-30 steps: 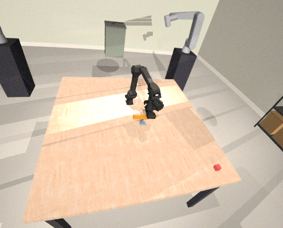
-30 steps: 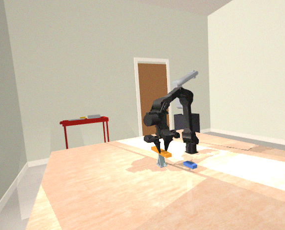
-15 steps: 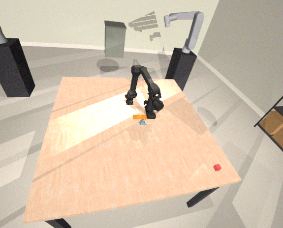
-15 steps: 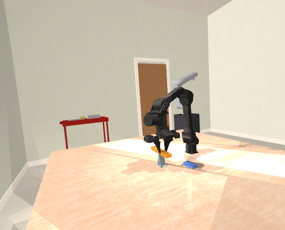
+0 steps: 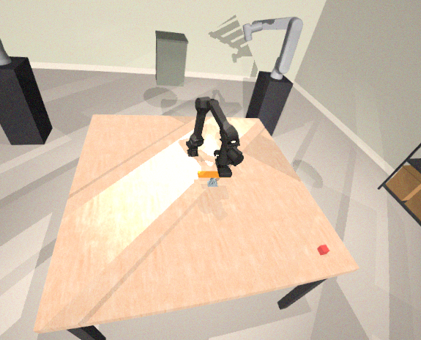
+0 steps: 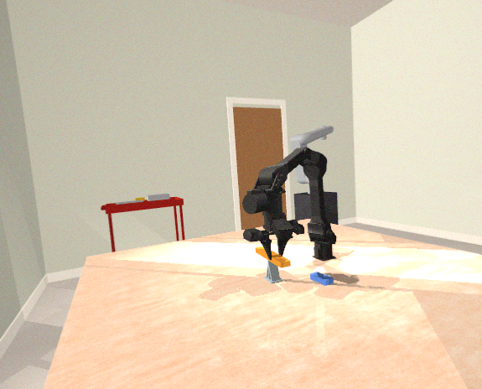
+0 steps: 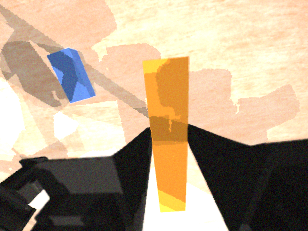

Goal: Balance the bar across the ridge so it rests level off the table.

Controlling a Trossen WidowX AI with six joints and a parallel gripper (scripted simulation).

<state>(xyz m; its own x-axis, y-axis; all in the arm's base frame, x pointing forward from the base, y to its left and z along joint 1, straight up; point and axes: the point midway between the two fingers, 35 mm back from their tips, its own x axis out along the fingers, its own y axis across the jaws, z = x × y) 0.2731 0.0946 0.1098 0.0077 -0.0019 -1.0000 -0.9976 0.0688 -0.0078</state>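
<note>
Right now the orange bar is 30 mm to the right of my gripper tip. Also, from my gripper tip: red cube 470 mm ahead, 410 mm to the left, 60 mm below; then blue block 120 mm behind, 70 mm to the left, 70 mm below.
</note>
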